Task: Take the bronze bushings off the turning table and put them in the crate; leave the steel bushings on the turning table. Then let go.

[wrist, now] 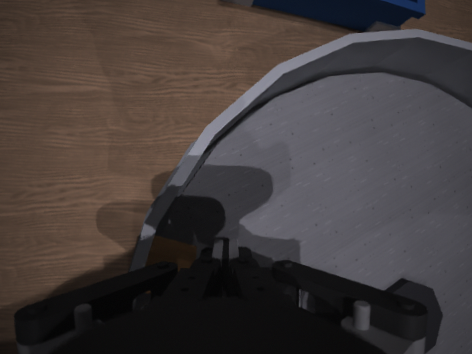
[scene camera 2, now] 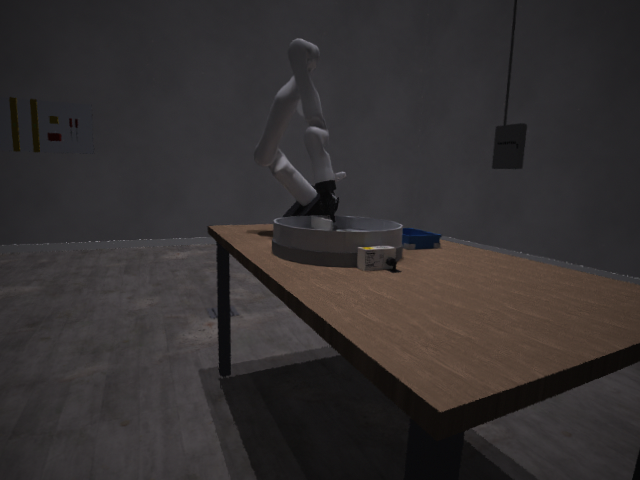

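Where they show: gripper, fingertip midpoint: (wrist: 226,255); arm's base at its link origin: (scene camera 2: 309,198).
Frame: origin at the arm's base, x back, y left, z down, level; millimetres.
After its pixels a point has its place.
The turning table (scene camera 2: 336,240) @(x -648, y -241, z 72 mm) (wrist: 240,102) @(x -327, y 19, z 46 mm) is a round grey tray with a raised rim. In the wrist view a bronze bushing (wrist: 172,251) @(x -291, y -60, z 67 mm) lies in shadow against the inside of its left rim, partly hidden by the gripper. My gripper (scene camera 2: 333,220) @(x -323, y -65, z 75 mm) (wrist: 226,255) @(x -323, y -65, z 75 mm) is shut and empty, pointing down over the turning table, with its tips to the right of the bronze bushing in the wrist view. No steel bushing can be made out clearly; the gripper hides the lower part of the wrist view. The blue crate (scene camera 2: 422,239) @(x -524, y 199, z 112 mm) (wrist: 345,12) @(x -456, y 145, z 127 mm) stands outside the rim.
A dark many-sided piece (wrist: 429,305) @(x -488, y -121, z 86 mm) shows inside the turning table at the lower right of the wrist view. A small white control box (scene camera 2: 376,258) @(x -723, y -157, z 114 mm) with a black knob stands at the turning table's near side on the wooden table (scene camera 2: 465,310) @(x -1051, y -185, z 147 mm).
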